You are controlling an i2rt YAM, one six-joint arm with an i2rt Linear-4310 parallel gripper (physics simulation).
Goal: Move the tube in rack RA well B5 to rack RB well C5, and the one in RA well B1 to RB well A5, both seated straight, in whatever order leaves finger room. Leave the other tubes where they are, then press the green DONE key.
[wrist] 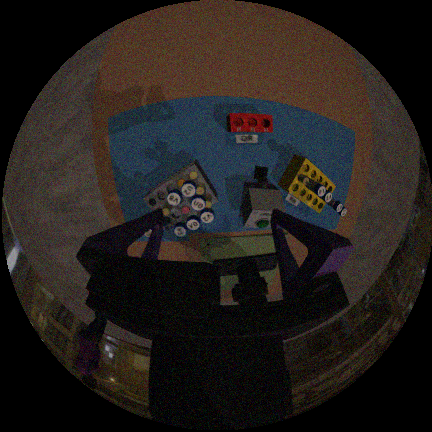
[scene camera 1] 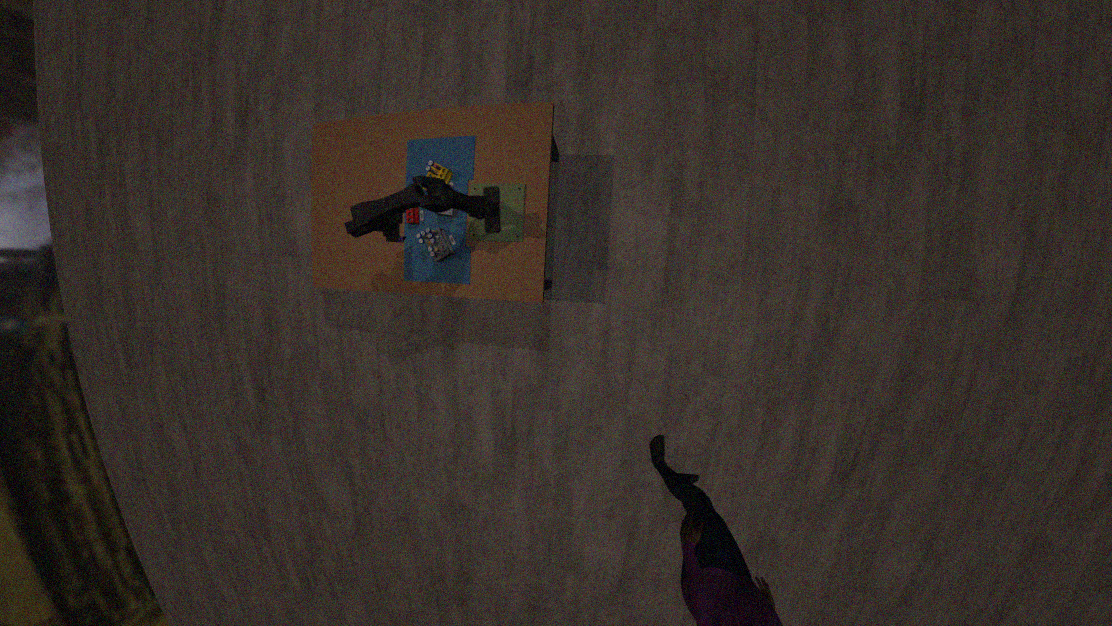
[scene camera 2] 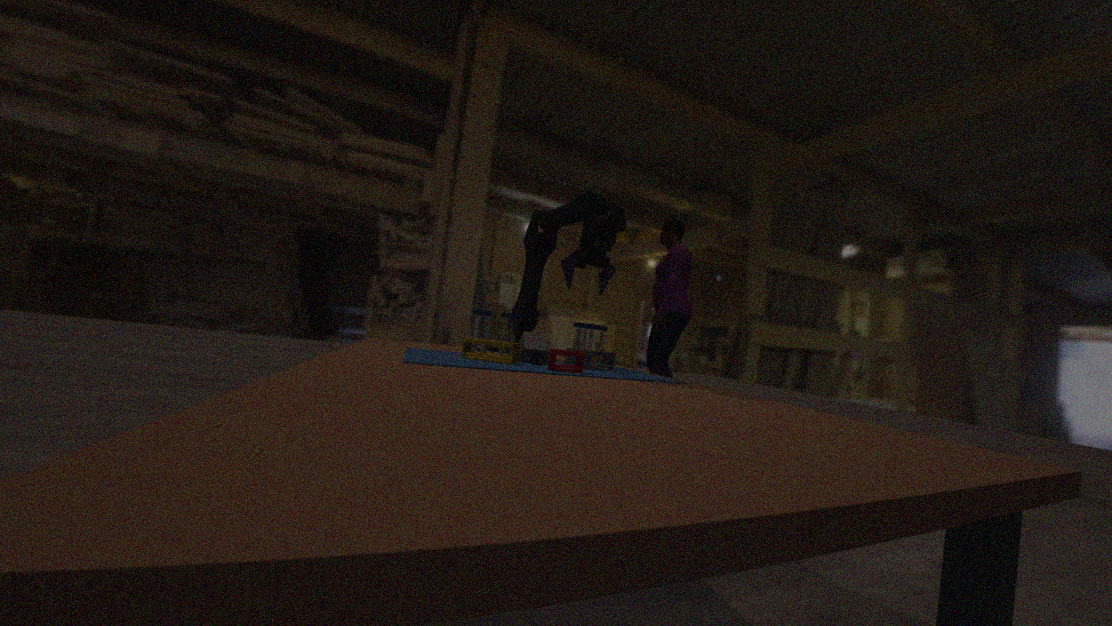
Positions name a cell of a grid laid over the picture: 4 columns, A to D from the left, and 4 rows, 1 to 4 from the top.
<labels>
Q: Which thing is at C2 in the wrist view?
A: A grey box with green button.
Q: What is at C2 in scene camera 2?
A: My gripper.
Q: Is my gripper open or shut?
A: Open.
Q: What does my gripper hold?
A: Nothing.
</labels>
